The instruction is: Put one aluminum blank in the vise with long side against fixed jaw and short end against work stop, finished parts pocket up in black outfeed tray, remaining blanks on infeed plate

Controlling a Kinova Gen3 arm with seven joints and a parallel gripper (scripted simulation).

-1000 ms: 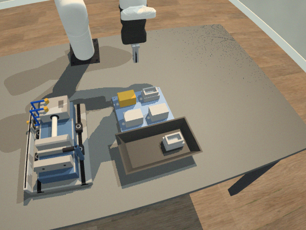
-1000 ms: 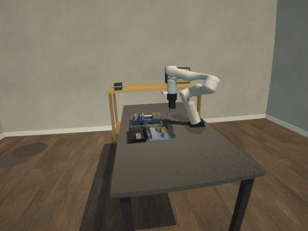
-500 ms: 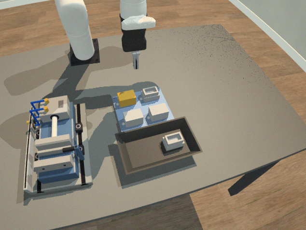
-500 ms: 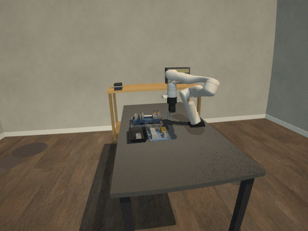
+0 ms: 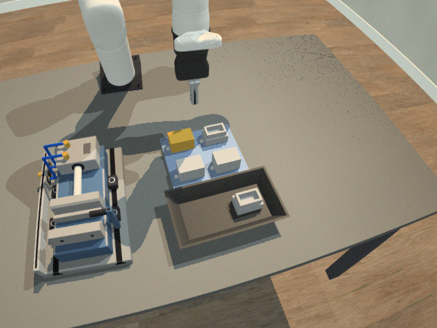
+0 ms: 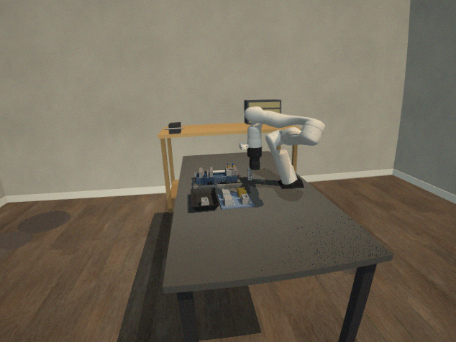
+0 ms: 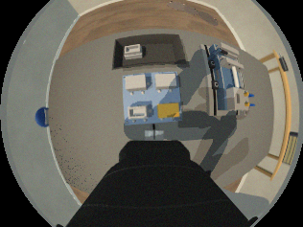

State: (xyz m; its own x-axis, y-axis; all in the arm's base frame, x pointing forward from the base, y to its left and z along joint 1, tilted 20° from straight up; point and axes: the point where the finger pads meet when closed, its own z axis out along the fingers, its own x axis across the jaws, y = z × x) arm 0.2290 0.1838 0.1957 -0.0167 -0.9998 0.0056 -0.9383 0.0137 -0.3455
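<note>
My hand is 40 mm short of the yellow brass blank, 40 mm to the left of it and 110 mm above it. From my hand the other things lie so: plain gray blank 130 mm ahead, 40 mm to the right, 110 mm below; then vise 170 mm ahead, 290 mm to the right, 90 mm below.
</note>
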